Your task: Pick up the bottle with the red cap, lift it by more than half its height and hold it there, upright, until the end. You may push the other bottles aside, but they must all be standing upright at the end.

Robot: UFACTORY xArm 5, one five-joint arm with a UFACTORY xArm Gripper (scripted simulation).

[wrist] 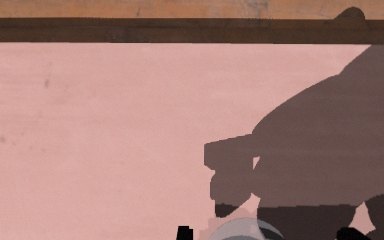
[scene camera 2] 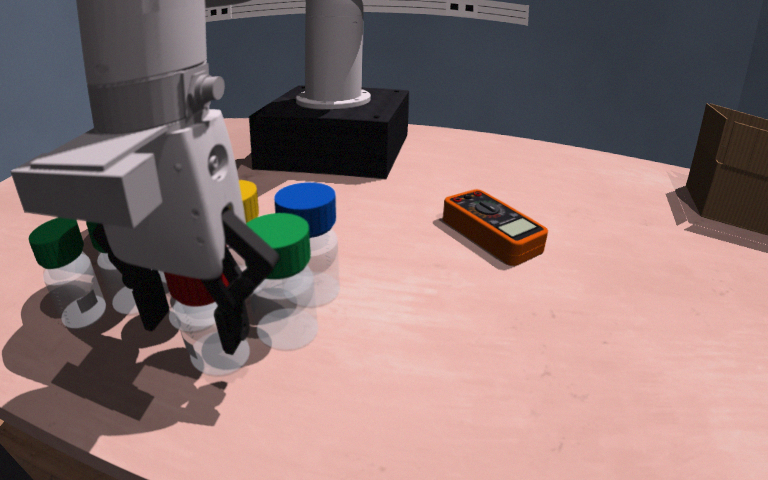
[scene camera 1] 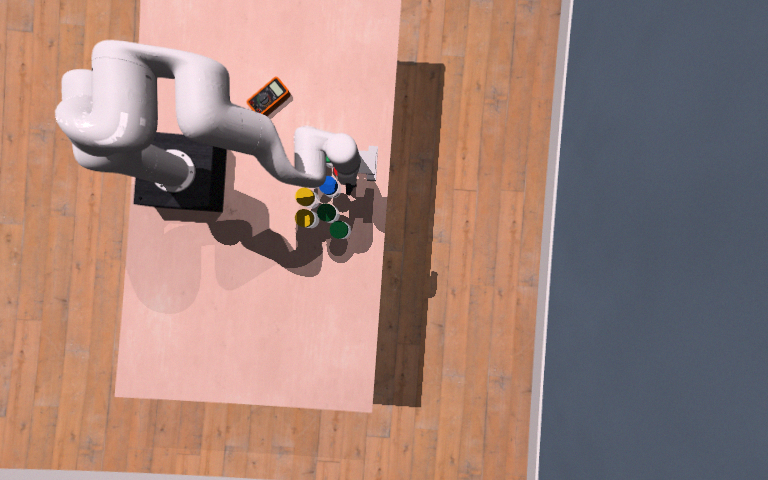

Labels:
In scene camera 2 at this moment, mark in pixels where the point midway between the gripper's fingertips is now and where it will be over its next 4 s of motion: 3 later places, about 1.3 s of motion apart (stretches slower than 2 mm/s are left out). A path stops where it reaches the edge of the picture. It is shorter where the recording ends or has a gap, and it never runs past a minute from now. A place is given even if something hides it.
My gripper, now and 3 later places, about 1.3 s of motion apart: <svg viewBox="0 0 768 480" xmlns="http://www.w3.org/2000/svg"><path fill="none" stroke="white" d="M194 331L205 321L201 289L196 267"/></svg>

